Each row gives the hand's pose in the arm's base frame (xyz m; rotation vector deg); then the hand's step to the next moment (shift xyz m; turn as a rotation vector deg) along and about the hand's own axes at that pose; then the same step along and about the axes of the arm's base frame.
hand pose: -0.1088 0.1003 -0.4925 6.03 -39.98 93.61
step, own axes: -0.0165 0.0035 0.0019 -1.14 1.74 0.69
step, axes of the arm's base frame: -0.0005 -0.0154 -0.0072 -1.60 -1.37 -0.61
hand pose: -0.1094 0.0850 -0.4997 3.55 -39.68 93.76
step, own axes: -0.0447 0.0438 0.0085 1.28 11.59 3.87
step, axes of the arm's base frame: -0.0339 -0.0445 -0.0293 -12.22 -0.94 -0.92
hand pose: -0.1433 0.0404 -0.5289 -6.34 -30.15 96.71
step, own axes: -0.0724 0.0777 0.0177 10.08 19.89 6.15
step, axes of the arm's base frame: -0.0631 -0.0814 -0.0313 -22.32 6.06 -0.28
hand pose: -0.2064 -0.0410 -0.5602 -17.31 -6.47 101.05
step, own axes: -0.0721 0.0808 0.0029 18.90 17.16 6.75
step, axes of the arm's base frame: -0.0639 -0.0873 -0.0064 -21.53 15.28 -0.30
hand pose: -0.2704 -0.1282 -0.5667 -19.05 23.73 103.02
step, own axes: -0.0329 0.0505 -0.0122 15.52 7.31 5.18
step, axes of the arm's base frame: -0.0402 -0.0458 0.0086 -11.13 13.99 -1.29
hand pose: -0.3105 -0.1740 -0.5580 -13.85 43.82 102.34
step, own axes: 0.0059 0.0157 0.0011 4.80 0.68 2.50
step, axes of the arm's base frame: -0.0162 0.0026 0.0037 -1.81 5.13 -0.30
